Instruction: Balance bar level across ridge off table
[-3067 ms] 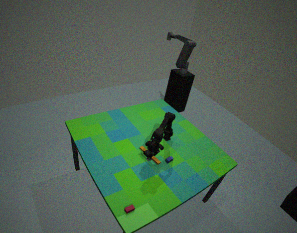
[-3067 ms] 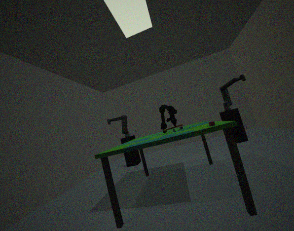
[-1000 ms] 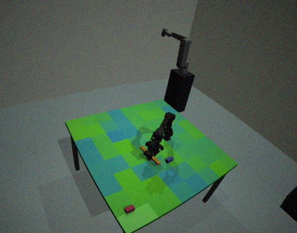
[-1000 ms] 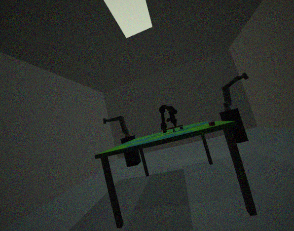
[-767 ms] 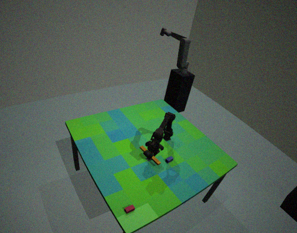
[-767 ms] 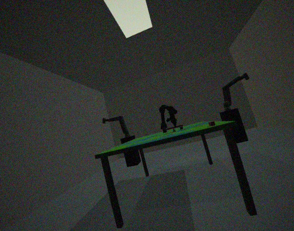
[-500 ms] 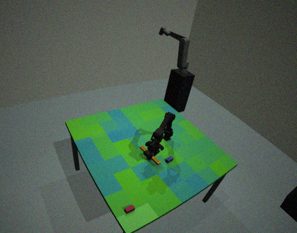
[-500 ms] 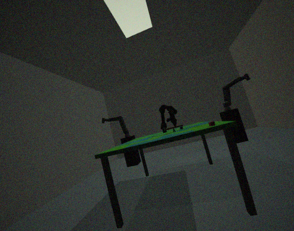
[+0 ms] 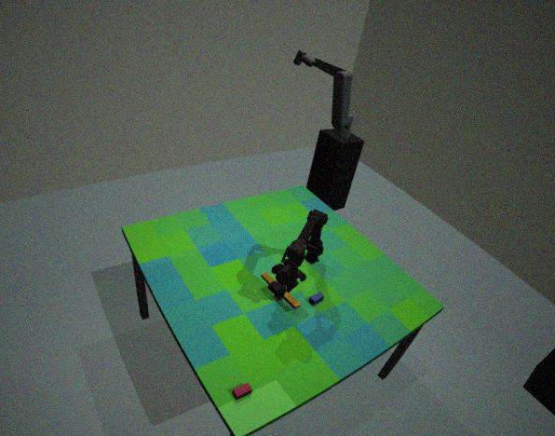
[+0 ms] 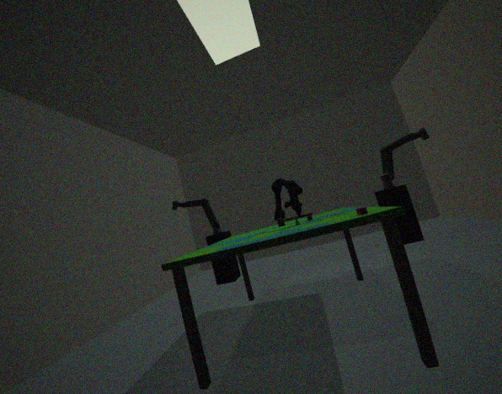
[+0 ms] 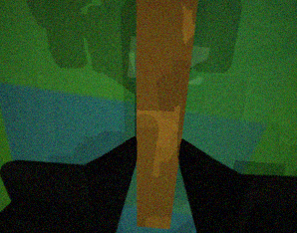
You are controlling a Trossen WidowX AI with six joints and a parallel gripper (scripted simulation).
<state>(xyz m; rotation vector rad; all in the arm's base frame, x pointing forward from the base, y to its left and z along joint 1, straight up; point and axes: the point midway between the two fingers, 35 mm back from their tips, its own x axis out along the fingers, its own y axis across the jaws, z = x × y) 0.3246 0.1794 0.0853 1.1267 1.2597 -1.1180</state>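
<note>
Now: gripper tip 30 mm to the left of the bar. Also, from my gripper tip: red block 420 mm ahead, 320 mm to the left, 30 mm below; then blue block 150 mm behind, 70 mm to the left, 30 mm below.
</note>
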